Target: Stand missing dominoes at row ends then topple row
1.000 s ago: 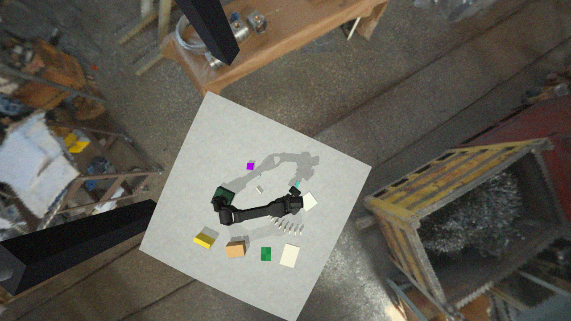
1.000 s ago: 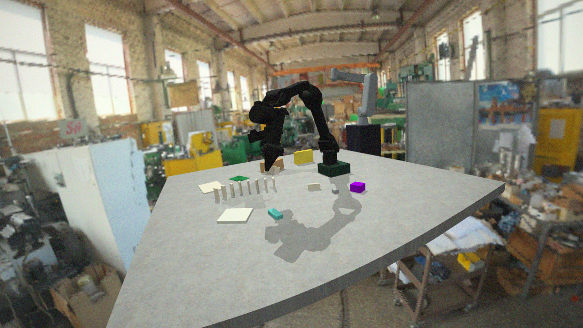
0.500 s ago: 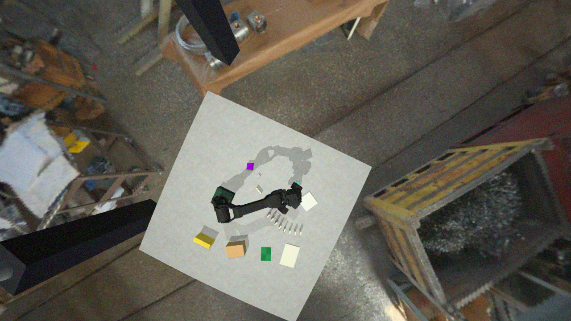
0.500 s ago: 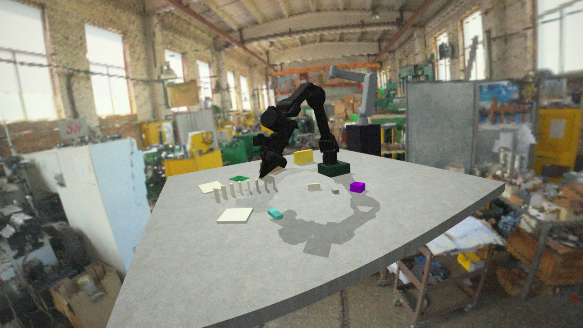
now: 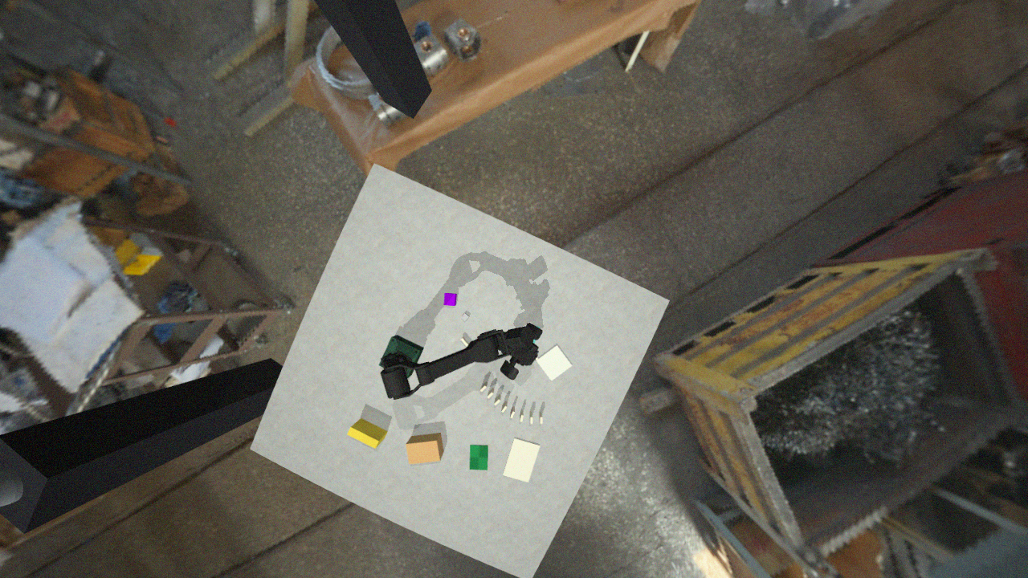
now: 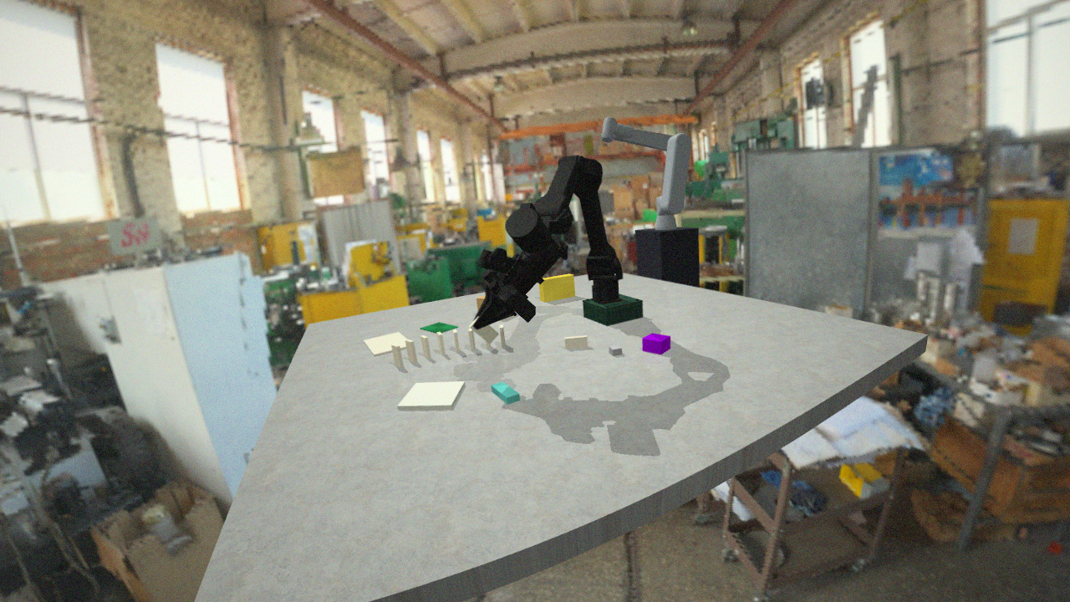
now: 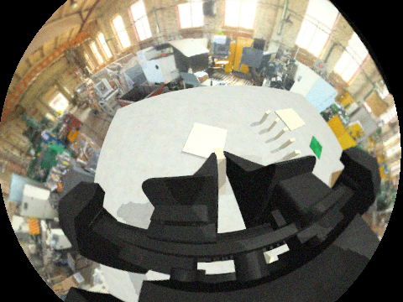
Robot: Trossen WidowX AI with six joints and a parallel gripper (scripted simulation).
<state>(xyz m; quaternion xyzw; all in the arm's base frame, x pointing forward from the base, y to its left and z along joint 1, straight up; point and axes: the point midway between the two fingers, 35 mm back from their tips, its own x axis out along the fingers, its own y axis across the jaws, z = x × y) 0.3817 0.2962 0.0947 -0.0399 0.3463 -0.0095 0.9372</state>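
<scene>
Right now the teal block is 110 mm below my gripper tip, 60 mm to the left of it and 30 mm behind it. Round my gripper tip: white tile (120 mm below, 90 mm ahead); then grey cube (290 mm behind, 110 mm below, 30 mm to the right); then purple cube (380 mm behind, 100 mm below).
</scene>
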